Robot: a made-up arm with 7 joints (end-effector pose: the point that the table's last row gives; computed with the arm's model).
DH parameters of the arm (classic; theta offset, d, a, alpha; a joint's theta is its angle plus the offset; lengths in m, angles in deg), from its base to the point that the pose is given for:
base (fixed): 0 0 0 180
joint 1: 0 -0.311 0 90
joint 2: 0 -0.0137 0 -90
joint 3: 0 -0.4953 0 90
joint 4: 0 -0.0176 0 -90
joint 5: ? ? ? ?
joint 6: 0 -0.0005 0 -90
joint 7: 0 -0.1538 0 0
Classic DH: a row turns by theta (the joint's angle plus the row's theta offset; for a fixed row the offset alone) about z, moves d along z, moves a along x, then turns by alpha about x.
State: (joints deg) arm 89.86 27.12 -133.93 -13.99 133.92 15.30 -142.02
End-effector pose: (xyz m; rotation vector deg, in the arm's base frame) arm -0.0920 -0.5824 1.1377 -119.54 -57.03 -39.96
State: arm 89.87 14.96 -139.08 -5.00 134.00 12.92 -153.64
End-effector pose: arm -0.0273 -0.3416 1.2767 -126.03 -86.58 -26.84
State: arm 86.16 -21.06 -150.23 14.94 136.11 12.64 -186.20
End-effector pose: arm 0.0481 0.4412 1.2292 97.03 141.37 -35.60
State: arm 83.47 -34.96 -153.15 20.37 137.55 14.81 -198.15
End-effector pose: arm 0.0190 0.6785 1.0629 74.88 141.80 -57.51
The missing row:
joint 5: 0 -0.3801 0 90
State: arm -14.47 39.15 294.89 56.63 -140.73 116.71 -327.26
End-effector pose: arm 0.4281 0.3153 0.8829 -41.94 141.98 35.93
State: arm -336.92 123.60 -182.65 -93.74 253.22 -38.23 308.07
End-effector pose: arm 0.1695 0.0560 -0.3737 12.62 -62.47 153.21
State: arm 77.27 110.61 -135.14 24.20 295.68 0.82 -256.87
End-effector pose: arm 0.3628 -0.9123 0.1010 -83.22 -29.50 15.45
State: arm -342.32 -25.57 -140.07 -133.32 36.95 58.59 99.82
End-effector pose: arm 0.1555 -0.2599 0.7030 -127.46 -34.67 52.02
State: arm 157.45 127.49 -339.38 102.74 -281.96 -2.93 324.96
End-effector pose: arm -0.0853 0.1882 -0.3042 9.61 -54.59 64.12
